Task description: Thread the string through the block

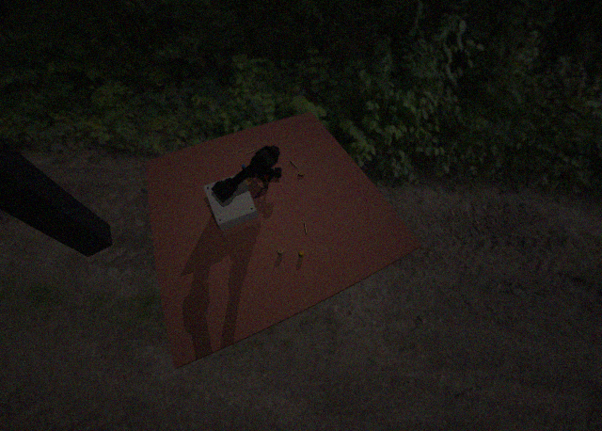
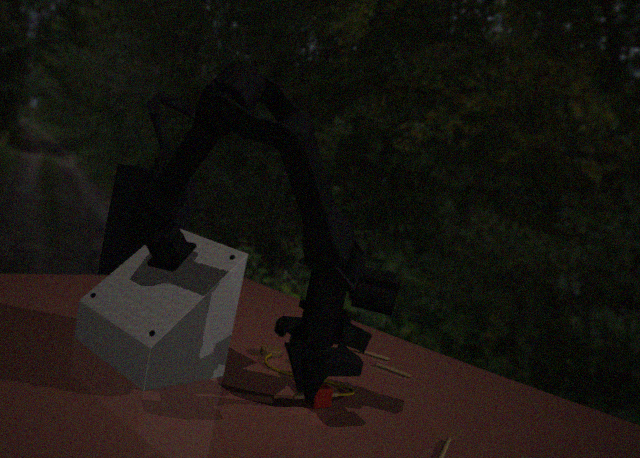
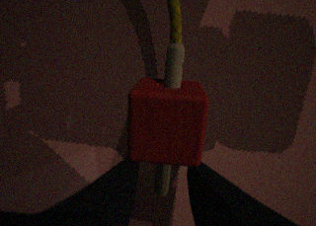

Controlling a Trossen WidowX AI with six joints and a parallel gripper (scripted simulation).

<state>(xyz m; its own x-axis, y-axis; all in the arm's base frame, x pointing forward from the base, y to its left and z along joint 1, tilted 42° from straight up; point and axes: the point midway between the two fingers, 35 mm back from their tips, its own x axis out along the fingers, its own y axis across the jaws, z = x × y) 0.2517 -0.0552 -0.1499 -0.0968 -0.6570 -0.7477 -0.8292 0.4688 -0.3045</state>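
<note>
The small red block is 1 cm ahead of my gripper tip and 2 cm to the left of it. Also, from my gripper tip: thin wooden stick: 2 cm ahead, 3 cm to the left; then flat piece: 16 cm behind, 13 cm to the left, 1 cm below.
</note>
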